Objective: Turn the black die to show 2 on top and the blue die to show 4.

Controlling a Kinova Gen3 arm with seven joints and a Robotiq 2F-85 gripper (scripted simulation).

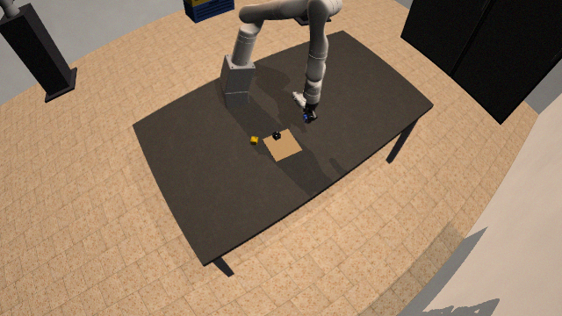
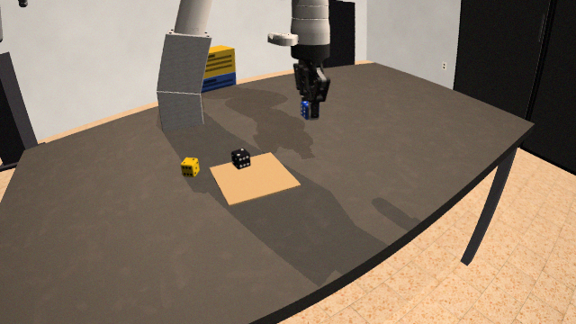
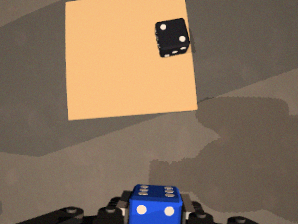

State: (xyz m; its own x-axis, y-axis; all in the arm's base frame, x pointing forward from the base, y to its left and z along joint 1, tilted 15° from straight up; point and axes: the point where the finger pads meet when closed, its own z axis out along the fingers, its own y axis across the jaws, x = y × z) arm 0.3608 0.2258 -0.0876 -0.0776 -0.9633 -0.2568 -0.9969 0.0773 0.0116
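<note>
The tan mat lies 30 mm ahead of my hand, 140 mm to the right of it and 110 mm below it. Round my hand: blue die (right at my hand); then yellow die (40 mm behind, 250 mm to the right, 100 mm below); then black die (20 mm behind, 140 mm to the right, 90 mm below).
</note>
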